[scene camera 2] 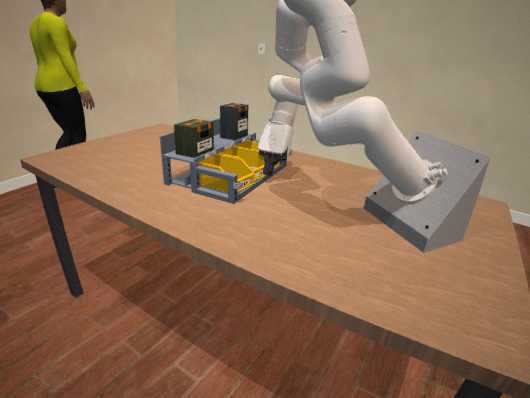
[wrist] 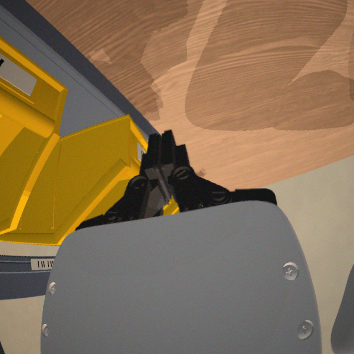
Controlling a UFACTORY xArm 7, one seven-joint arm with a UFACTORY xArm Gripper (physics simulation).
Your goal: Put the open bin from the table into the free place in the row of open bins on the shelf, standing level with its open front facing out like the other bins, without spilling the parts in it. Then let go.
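Frame: origin at the arm's base, x ahead, y left, z up, level; metres.
Seen in the pictures: gripper, fingertip midpoint: (scene camera 2: 266, 174) (wrist: 165, 147); arm's base, link origin: (scene camera 2: 415, 181).
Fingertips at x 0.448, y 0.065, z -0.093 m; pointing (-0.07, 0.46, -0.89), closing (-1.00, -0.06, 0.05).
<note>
Offsets run from my fingertips to a thing's top centre. "pt": to the spot under its first point. Level surfaces: height alone.
My gripper (scene camera 2: 270, 172) (wrist: 165, 147) is shut with nothing between its fingers. It points down at the open front side of the row of yellow bins, toward the row's far end. The grey-blue shelf (scene camera 2: 215, 173) (wrist: 87, 111) holds the yellow open bins side by side, fronts facing out. A near bin @(dx +0.078, dy +0.124, dz +0.061 m) (scene camera 2: 219, 168) stands at the shelf's near end. In the wrist view, one yellow bin @(pt dx +0.051, dy -0.083, dz +0.009 m) (wrist: 25, 110) is at the left edge and another @(dx +0.101, dy +0.019, dz +0.061 m) (wrist: 92, 150) is directly beside the fingers. Which is the task's bin I cannot tell. The parts inside are not visible; the gripper hides some bin fronts.
A green box @(dx +0.173, dy +0.156, dz +0.169 m) (scene camera 2: 189, 139) and a dark grey box @(dx +0.223, dy -0.070, dz +0.194 m) (scene camera 2: 234, 121) stand on the shelf's upper board, behind the bins. The arm's grey wedge base (scene camera 2: 450, 200) is at the right of the wooden table @(dz -0.030 m) (scene camera 2: 300, 255). A person in a yellow top (scene camera 2: 54, 57) stands beyond the table at the left.
</note>
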